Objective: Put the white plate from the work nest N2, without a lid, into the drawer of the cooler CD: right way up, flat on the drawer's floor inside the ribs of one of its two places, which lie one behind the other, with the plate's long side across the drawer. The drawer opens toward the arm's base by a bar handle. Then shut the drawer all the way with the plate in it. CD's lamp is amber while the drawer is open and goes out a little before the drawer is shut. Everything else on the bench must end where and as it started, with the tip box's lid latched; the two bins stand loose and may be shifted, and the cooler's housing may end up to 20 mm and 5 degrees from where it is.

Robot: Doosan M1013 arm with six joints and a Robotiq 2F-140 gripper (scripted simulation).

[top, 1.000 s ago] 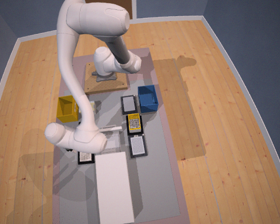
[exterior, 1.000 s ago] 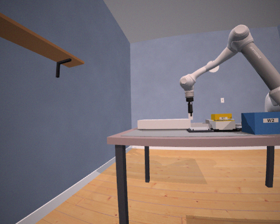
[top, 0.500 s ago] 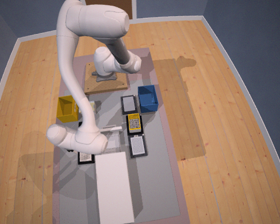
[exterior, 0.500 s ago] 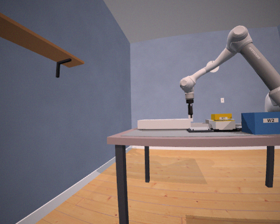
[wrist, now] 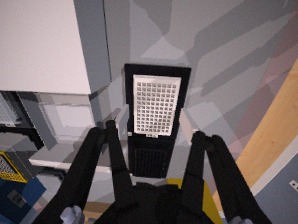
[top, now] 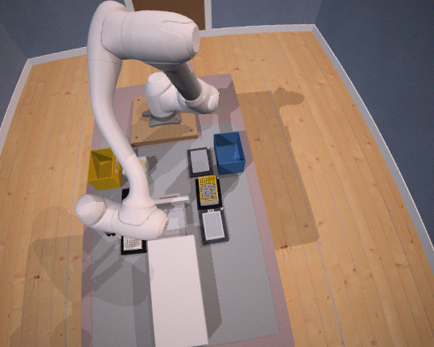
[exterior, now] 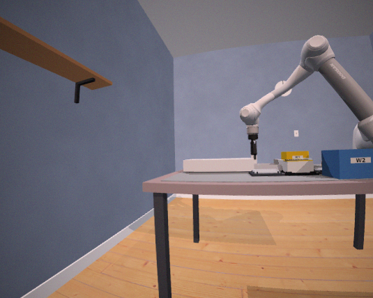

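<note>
The white plate is 4 cm below my hand. The rest, counted from my hand: drawer: 19 cm to the left, 3 cm below, 2 cm behind; then black plate: 17 cm behind, 4 cm below; then black nest N2: 5 cm below.
</note>
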